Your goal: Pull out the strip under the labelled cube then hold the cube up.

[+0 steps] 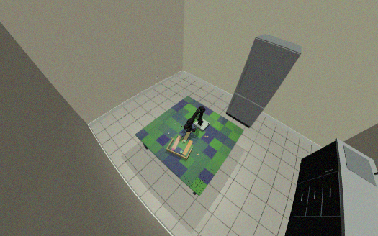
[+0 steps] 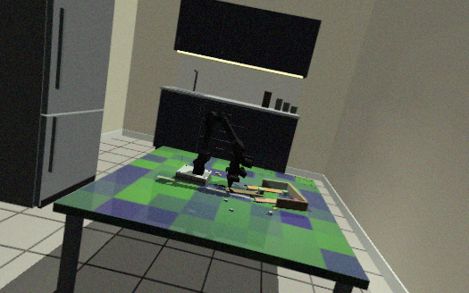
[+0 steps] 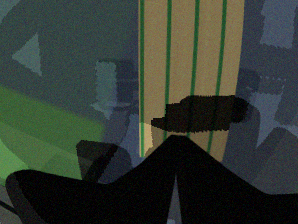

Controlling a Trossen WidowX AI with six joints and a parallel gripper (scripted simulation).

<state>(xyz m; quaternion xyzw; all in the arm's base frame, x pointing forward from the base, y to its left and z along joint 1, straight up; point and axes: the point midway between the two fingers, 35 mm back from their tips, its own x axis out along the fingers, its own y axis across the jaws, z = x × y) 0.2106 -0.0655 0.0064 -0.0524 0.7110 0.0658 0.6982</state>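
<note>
Right now my gripper tip is 250 mm short of the orange-dotted strip, 140 mm to the right of it and 20 mm above it.
</note>
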